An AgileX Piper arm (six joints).
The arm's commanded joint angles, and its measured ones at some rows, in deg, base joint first. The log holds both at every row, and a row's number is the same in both.
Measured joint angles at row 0:
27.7, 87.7, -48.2, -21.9, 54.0, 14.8
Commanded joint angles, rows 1 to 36:
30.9, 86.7, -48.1, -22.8, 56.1, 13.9
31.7, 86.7, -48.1, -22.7, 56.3, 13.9
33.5, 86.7, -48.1, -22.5, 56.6, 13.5
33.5, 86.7, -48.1, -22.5, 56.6, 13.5
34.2, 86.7, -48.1, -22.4, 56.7, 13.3
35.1, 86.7, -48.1, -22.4, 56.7, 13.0
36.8, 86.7, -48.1, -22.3, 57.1, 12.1
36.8, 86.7, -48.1, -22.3, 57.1, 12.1
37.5, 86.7, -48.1, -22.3, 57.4, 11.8
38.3, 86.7, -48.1, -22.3, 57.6, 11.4
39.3, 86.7, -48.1, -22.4, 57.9, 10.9
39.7, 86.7, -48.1, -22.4, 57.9, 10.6
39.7, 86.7, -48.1, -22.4, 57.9, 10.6
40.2, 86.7, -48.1, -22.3, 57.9, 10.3
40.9, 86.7, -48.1, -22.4, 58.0, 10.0
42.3, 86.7, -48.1, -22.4, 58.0, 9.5
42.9, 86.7, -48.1, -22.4, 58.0, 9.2
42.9, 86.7, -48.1, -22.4, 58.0, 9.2
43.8, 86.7, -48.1, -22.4, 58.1, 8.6
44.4, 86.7, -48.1, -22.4, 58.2, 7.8
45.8, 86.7, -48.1, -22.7, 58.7, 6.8
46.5, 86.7, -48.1, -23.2, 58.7, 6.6
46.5, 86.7, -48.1, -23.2, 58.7, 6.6
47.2, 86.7, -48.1, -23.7, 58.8, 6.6
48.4, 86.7, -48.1, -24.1, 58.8, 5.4
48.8, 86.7, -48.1, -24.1, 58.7, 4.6
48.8, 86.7, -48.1, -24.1, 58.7, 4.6
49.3, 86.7, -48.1, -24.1, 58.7, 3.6
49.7, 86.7, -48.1, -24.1, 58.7, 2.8
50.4, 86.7, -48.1, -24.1, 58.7, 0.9
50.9, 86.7, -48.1, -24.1, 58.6, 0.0
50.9, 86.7, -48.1, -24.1, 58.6, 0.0
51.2, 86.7, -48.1, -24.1, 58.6, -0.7
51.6, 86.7, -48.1, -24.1, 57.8, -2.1
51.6, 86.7, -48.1, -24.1, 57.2, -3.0
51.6, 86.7, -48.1, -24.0, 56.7, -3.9
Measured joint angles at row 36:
51.2, 87.1, -48.2, -22.4, 57.4, -1.0
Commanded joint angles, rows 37 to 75:
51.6, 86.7, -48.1, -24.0, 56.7, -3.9
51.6, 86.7, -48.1, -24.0, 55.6, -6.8
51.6, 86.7, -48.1, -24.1, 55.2, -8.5
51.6, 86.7, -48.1, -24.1, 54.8, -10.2
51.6, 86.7, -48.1, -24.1, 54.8, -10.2
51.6, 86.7, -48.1, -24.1, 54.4, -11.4
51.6, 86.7, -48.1, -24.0, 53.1, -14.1
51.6, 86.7, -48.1, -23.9, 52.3, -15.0
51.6, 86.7, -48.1, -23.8, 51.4, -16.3
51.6, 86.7, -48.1, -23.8, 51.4, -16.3
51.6, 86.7, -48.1, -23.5, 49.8, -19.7
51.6, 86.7, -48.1, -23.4, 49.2, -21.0
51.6, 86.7, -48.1, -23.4, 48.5, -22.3
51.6, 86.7, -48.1, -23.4, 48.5, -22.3
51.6, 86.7, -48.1, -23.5, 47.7, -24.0
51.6, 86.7, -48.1, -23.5, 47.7, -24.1
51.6, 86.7, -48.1, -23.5, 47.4, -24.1
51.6, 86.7, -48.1, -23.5, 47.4, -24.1
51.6, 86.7, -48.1, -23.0, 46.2, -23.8
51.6, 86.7, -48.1, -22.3, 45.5, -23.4
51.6, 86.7, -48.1, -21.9, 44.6, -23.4
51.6, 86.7, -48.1, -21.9, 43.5, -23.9
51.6, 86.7, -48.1, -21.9, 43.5, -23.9
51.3, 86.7, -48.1, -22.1, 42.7, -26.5
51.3, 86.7, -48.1, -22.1, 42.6, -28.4
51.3, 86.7, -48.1, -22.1, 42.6, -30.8
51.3, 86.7, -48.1, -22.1, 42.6, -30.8
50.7, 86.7, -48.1, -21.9, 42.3, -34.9
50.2, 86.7, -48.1, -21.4, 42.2, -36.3
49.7, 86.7, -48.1, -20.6, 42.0, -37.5
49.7, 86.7, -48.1, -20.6, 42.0, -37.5
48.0, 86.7, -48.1, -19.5, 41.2, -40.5
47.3, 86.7, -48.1, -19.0, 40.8, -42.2
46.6, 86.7, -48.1, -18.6, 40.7, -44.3
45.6, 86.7, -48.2, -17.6, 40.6, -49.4
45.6, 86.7, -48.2, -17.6, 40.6, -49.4
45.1, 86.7, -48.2, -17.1, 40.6, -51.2
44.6, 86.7, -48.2, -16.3, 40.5, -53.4
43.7, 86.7, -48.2, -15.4, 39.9, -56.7
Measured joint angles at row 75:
45.0, 87.1, -48.2, -16.6, 41.3, -50.9
